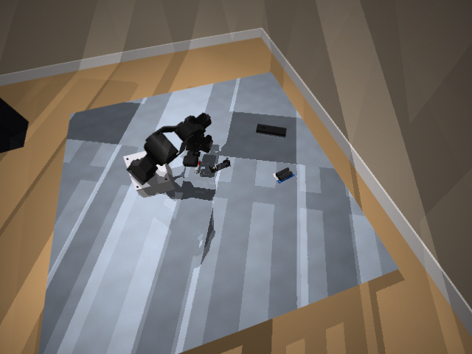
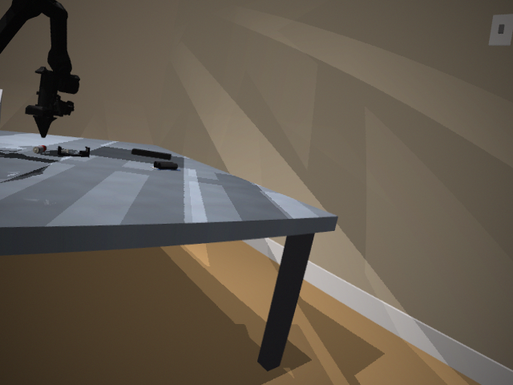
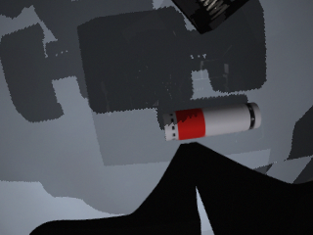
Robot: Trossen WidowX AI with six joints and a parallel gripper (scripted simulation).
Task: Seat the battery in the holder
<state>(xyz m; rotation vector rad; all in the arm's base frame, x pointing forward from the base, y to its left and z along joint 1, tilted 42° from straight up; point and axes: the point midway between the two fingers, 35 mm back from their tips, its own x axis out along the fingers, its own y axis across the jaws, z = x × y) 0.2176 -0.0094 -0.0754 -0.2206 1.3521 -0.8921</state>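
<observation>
Now: gripper tip 1 cm past the grey battery, 2 cm to the left of it and 4 cm above it. The rest, counted from my gripper tip: long dark bar 43 cm ahead, 7 cm to the left, 3 cm below.
</observation>
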